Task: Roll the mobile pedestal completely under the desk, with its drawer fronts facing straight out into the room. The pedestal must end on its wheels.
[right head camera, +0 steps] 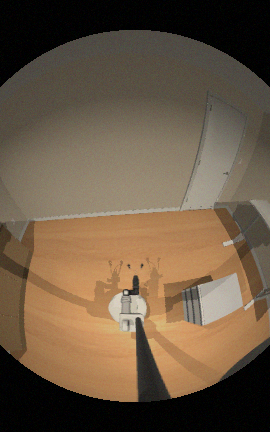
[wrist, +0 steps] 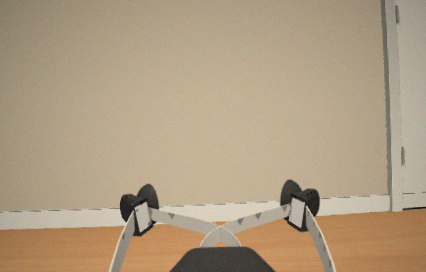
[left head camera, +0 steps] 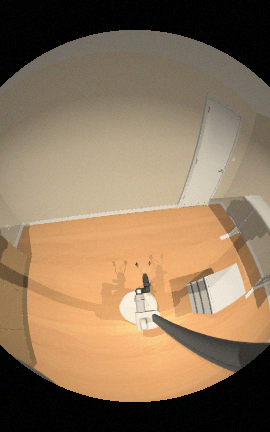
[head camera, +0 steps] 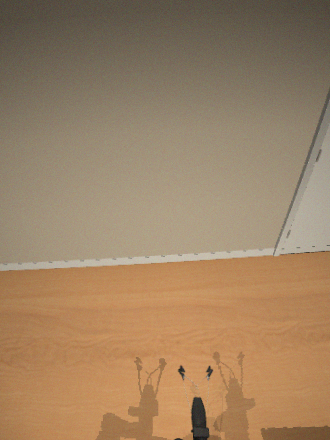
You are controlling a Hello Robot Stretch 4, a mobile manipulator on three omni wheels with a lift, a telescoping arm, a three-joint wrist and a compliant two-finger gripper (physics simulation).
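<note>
The pedestal, a light grey box [left head camera: 227, 287] [right head camera: 221, 299], stands upright on the floor to the right of the robot in both side head views. Its three drawer fronts face left, toward the robot; its wheels cannot be made out. The white desk [left head camera: 260, 202] [right head camera: 262, 210] shows in part at the right edge, beyond the pedestal, with its feet on the floor. The pedestal stands outside the desk, near one foot. My gripper [head camera: 195, 371] [left head camera: 143, 264] [right head camera: 135, 266] [wrist: 219, 198] is open and empty over the floor, to the left of the pedestal, pointing at the wall.
A beige wall [head camera: 140, 150] [wrist: 215, 100] with a white baseboard stands ahead. A white door [left head camera: 212, 150] [right head camera: 217, 150] is at the far right. A brown wooden piece of furniture [left head camera: 12, 310] [right head camera: 11, 300] stands at the left edge. The robot's round white base [left head camera: 129, 306] [right head camera: 116, 306] is on the wood floor.
</note>
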